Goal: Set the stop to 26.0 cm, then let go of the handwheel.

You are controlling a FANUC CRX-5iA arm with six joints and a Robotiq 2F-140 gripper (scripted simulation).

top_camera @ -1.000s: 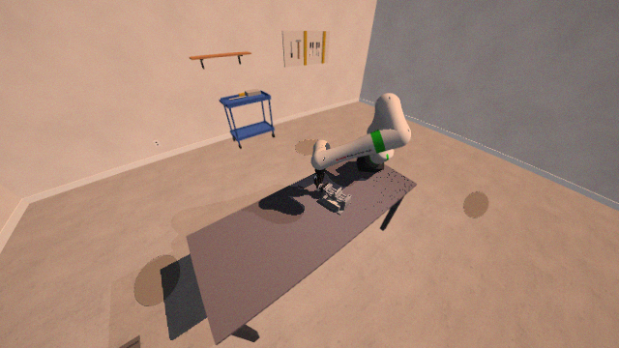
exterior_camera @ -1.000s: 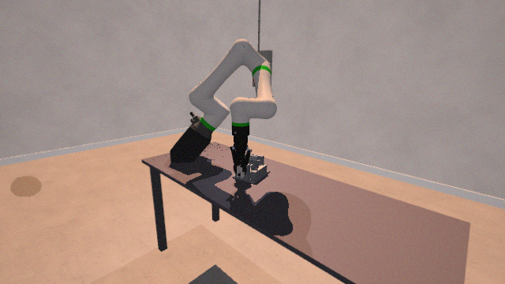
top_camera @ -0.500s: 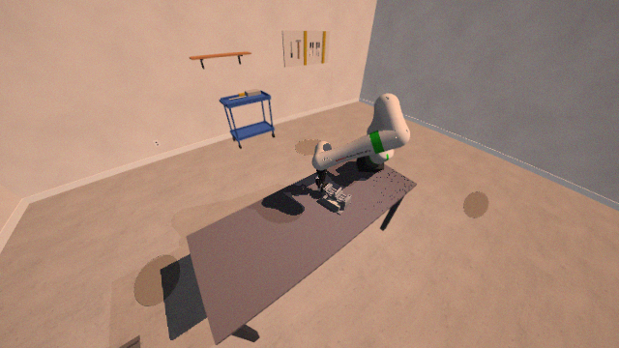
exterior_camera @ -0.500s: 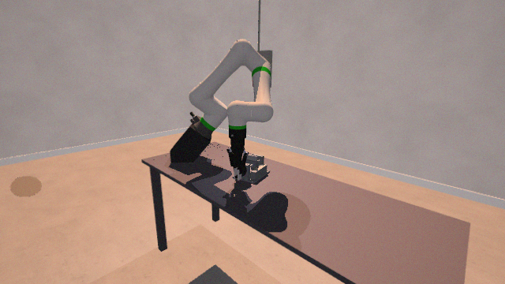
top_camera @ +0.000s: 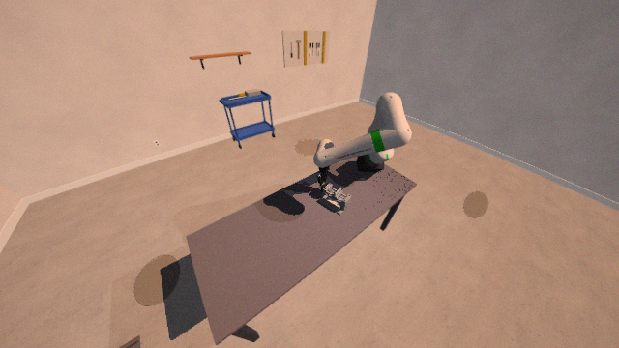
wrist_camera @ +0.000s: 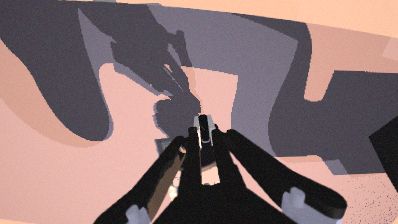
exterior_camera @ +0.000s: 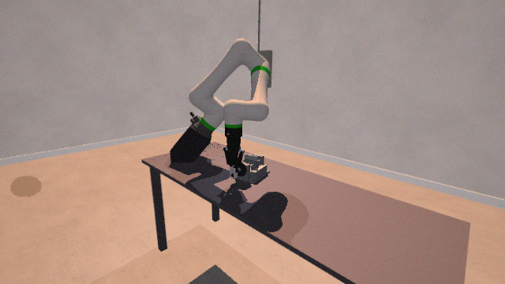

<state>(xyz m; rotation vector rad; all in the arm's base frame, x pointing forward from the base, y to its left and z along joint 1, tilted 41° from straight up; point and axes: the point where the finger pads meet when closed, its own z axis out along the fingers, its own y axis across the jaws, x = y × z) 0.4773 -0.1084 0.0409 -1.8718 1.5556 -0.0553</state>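
The handwheel is 2 cm to the left of my hand and 1 cm below it. Also, from my hand: grey stop fixture 2 cm behind, 16 cm to the left, 2 cm above.
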